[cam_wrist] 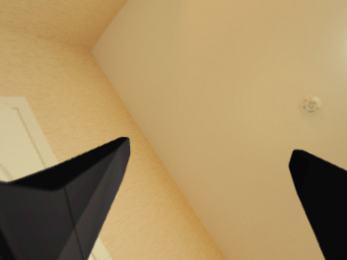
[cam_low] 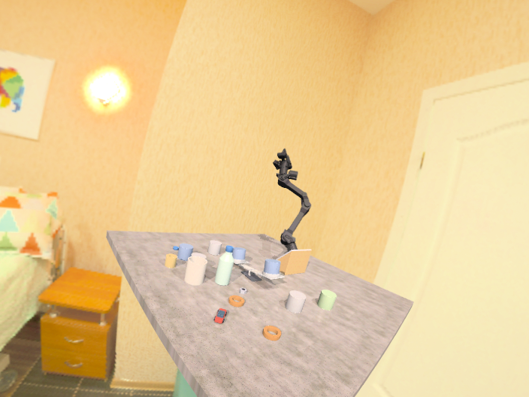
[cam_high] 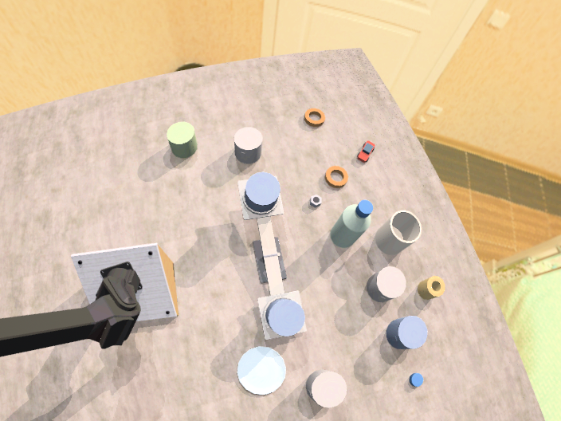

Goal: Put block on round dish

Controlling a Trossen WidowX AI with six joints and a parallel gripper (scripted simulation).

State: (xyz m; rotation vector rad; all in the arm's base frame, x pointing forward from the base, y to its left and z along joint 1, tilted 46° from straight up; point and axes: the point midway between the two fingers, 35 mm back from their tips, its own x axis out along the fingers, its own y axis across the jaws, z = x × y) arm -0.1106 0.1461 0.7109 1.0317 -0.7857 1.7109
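Now: gripper tip 680 mm above the pale teal block, 490 mm short of it and 270 mm to the right of it. Round my gripper tip: green cylinder (750 mm to the left, 680 mm below, 360 mm ahead); then balance beam (680 mm below, 510 mm ahead, 400 mm to the left); then round pale blue dish (710 mm below, 410 mm ahead, 170 mm to the left).
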